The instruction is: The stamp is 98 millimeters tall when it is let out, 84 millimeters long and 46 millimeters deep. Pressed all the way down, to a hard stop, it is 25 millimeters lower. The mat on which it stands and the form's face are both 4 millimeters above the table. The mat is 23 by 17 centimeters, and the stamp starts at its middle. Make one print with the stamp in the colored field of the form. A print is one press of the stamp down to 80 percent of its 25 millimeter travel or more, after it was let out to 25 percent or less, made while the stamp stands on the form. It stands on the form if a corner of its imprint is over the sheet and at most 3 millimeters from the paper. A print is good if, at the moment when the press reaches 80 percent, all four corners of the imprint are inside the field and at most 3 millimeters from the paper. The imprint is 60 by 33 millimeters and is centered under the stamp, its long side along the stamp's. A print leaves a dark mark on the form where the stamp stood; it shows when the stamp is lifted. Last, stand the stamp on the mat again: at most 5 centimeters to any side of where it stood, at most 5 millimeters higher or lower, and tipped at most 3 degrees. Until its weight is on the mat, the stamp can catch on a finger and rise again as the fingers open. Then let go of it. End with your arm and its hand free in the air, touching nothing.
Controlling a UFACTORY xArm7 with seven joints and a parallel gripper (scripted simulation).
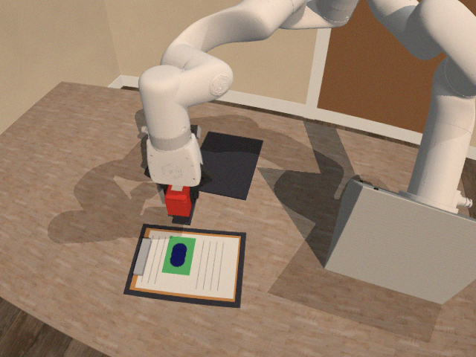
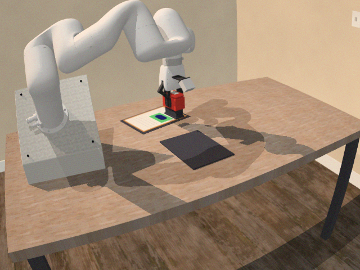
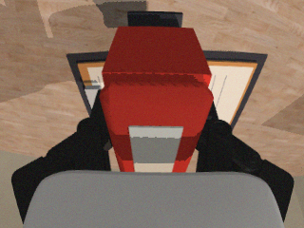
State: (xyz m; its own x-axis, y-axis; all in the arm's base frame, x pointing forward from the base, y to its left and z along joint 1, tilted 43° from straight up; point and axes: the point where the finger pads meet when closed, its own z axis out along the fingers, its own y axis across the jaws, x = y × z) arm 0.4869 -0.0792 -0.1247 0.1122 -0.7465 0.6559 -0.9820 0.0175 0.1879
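Right now the mat is 40 mm behind my hand, 210 mm to the right of it and 110 mm below it. The rest, counted from my hand: form: 20 mm behind, 110 mm to the left, 100 mm below; then red stamp: 20 mm below.
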